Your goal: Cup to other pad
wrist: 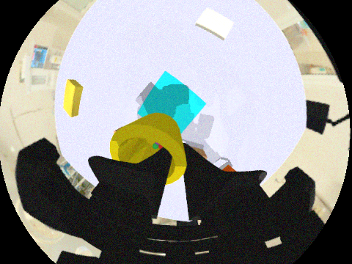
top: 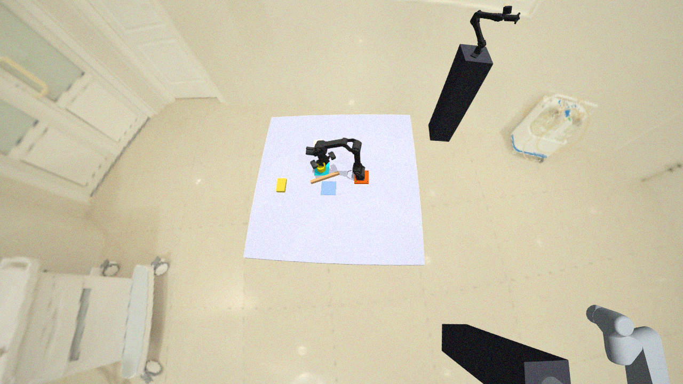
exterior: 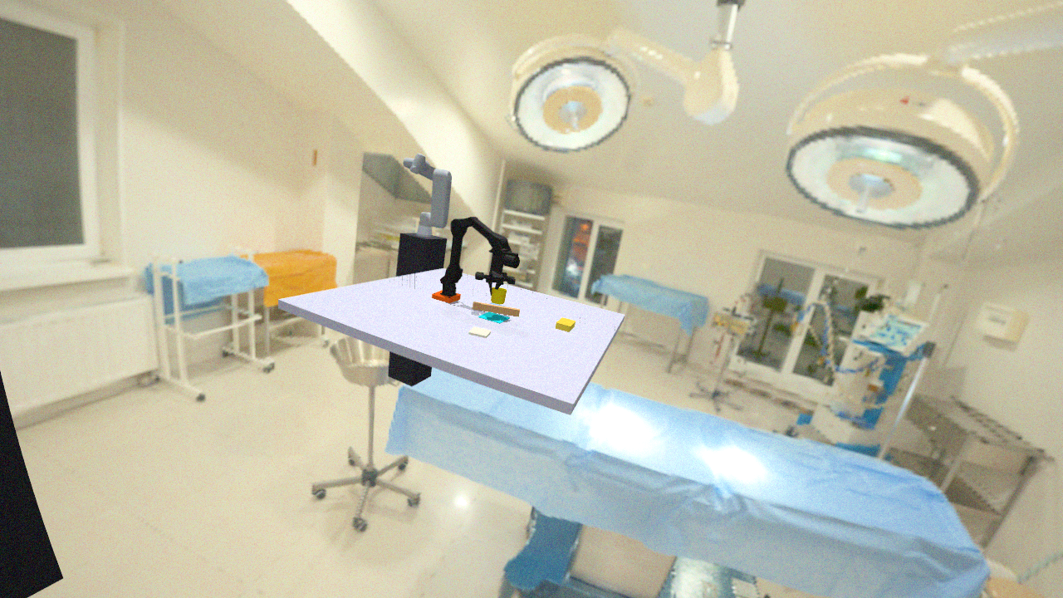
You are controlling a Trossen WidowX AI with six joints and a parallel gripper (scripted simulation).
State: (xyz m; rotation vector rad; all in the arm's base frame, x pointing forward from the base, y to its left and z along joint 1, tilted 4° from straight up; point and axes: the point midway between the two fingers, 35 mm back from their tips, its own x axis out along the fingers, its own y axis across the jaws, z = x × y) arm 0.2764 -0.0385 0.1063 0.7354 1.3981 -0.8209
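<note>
The teal pad lies 11 cm below my gripper tip, 4 cm ahead of it and 2 cm to the right of it. From my gripper tip the other things lie so: light blue pad 14 cm to the left, 11 cm below, 4 cm behind; then yellow cup 2 cm to the left, 2 cm ahead; then wooden bar 9 cm below, 6 cm to the left.
</note>
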